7 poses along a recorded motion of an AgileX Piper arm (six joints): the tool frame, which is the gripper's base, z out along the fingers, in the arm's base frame.
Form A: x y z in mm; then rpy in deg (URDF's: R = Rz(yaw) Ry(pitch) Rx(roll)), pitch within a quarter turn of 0, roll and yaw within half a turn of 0.
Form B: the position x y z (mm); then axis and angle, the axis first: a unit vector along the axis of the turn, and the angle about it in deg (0 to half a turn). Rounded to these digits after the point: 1 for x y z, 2 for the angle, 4 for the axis.
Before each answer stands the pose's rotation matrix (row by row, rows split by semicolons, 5 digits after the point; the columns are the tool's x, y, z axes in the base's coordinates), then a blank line. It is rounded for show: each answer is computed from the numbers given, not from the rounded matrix.
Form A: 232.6 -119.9 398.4 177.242 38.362 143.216
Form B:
-0.62799 0.57419 0.52530; 0.46952 0.81785 -0.33266; -0.62063 0.03773 -0.78320

232.6 -119.9 398.4 0.3064 0.9480 -0.0866 142.81
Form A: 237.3 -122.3 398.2 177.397 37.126 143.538
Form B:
-0.64124 0.57163 0.51191; 0.47383 0.81971 -0.32180; -0.60357 0.03621 -0.79649

237.3 -122.3 398.2 0.3045 0.9489 -0.0832 144.00
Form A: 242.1 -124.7 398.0 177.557 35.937 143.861
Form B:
-0.65387 0.56901 0.49868; 0.47750 0.82161 -0.31138; -0.58690 0.03451 -0.80893

242.1 -124.7 398.0 0.3026 0.9497 -0.0801 145.14
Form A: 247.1 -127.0 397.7 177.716 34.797 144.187
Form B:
-0.66592 0.56623 0.48573; 0.48051 0.82359 -0.30134; -0.57067 0.03273 -0.82053

247.1 -127.0 397.7 0.3006 0.9506 -0.0771 146.25
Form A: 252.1 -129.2 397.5 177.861 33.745 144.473
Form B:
-0.67672 0.56381 0.47346; 0.48318 0.82532 -0.29219; -0.55550 0.03104 -0.83094

252.1 -129.2 397.5 0.2989 0.9514 -0.0745 147.26
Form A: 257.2 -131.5 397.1 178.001 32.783 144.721
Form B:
-0.68633 0.56179 0.46190; 0.48557 0.82676 -0.28406; -0.54146 0.02933 -0.84022

257.2 -131.5 397.1 0.2974 0.9520 -0.0723 148.20
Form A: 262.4 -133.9 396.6 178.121 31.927 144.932
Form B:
-0.69465 0.56005 0.45144; 0.48763 0.82799 -0.27684; -0.52884 0.02783 -0.84827

262.4 -133.9 396.6 0.2961 0.9526 -0.0704 149.03
